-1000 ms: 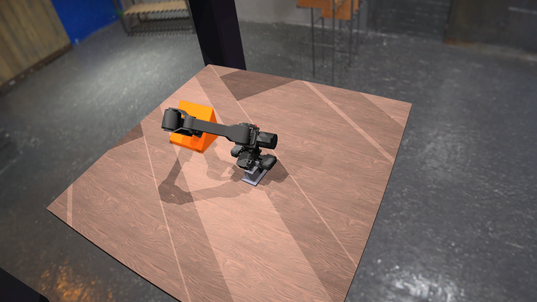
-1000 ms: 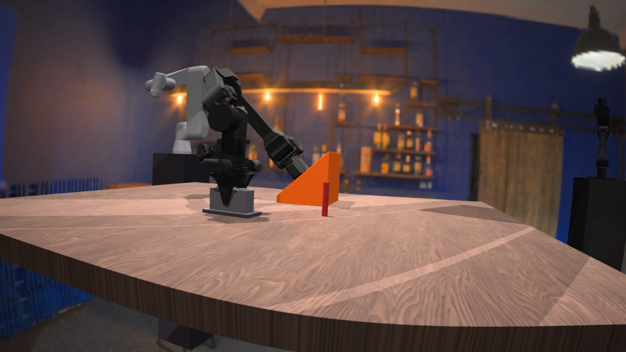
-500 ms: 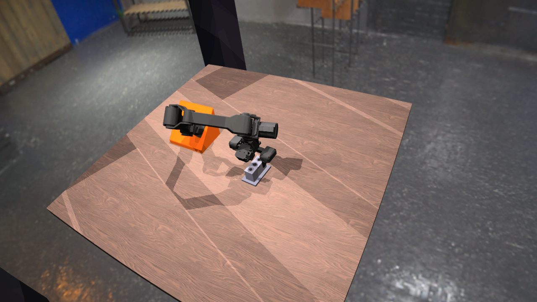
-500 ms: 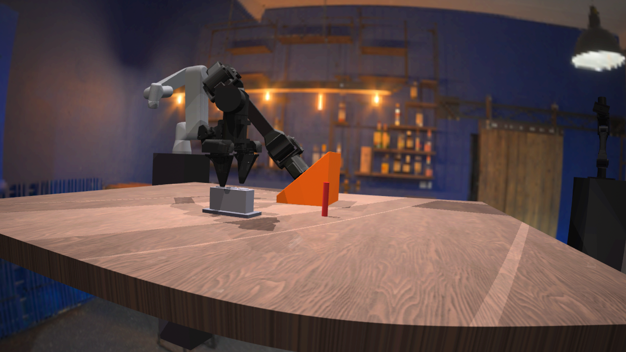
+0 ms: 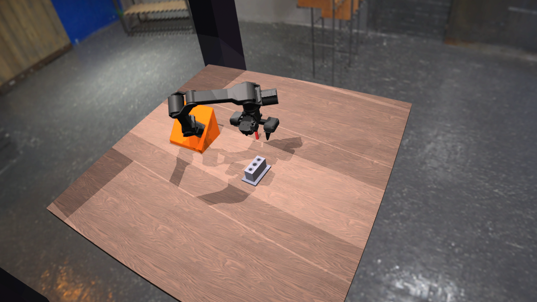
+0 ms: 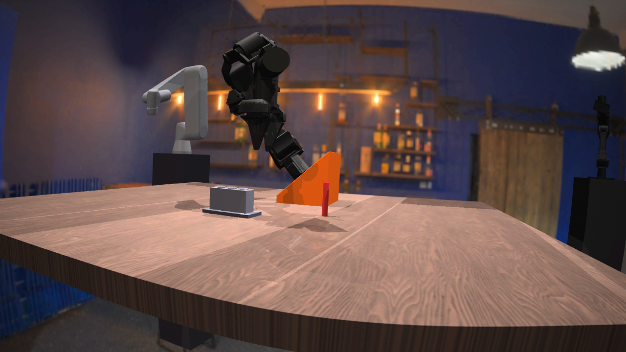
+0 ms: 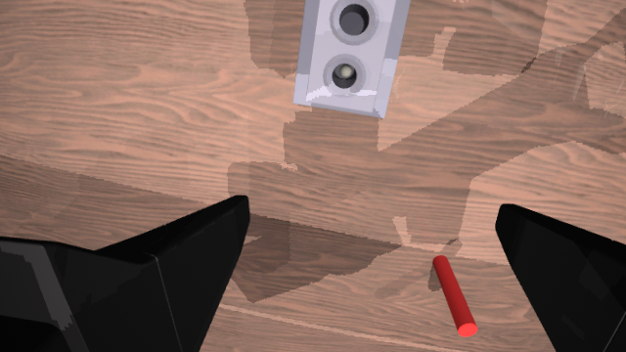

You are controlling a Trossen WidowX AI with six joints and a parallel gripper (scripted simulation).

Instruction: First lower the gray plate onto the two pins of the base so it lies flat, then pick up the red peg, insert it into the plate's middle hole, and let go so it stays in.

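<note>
Right now the red peg is 11 cm behind my gripper tip, 12 cm to the left of it and 10 cm below it. Round my gripper tip: gray plate 2 cm ahead, 6 cm to the right, 10 cm below; base 2 cm ahead, 6 cm to the right, 14 cm below.
</note>
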